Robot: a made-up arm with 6 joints.
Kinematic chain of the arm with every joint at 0, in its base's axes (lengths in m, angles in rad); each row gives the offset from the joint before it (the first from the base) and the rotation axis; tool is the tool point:
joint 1: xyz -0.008 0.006 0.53 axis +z
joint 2: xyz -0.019 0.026 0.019 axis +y
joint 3: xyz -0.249 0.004 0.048 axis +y
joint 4: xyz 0.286 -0.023 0.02 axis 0.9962 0 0.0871
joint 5: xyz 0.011 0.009 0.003 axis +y
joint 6: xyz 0.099 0.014 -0.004 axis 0.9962 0 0.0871
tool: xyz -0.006 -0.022 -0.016
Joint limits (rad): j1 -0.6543..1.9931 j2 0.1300..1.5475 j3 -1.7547..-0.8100 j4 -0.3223..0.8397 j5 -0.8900..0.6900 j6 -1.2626..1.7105
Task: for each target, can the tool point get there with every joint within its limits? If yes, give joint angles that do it. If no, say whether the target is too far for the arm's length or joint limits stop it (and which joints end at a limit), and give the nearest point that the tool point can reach.
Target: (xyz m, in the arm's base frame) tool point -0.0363 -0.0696 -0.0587
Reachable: no: joint limits stop it (at a limit: joint 1, joint 2, joint 3, joint 4, joint 5) | nearest point 0.1870 -0.1319 0.5148 | short by 0.619 m
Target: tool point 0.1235 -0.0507 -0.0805
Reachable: no: joint limits stop it (at a limit: joint 2, joint 3, joint 4, joint 5) | nearest point 0.2141 -0.0898 0.5136 | short by 0.602 m
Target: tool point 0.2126 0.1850 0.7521
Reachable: yes | joints 0.6675 1.0346 -0.8921 -0.0363 -0.1035 -0.3100
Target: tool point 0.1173 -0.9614 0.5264
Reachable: no: too far | nearest point 0.2506 -0.2491 0.6608 | short by 0.737 m
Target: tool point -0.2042 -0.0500 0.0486
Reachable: no: joint limits stop it (at a limit: joint 1, joint 2, joint 3, joint 5) | nearest point -0.1403 0.2137 0.5166 | short by 0.541 m
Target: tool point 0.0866 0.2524 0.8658
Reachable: yes | joints 1.1915 1.0540 -1.3591 -0.0515 0.4912 -0.0977
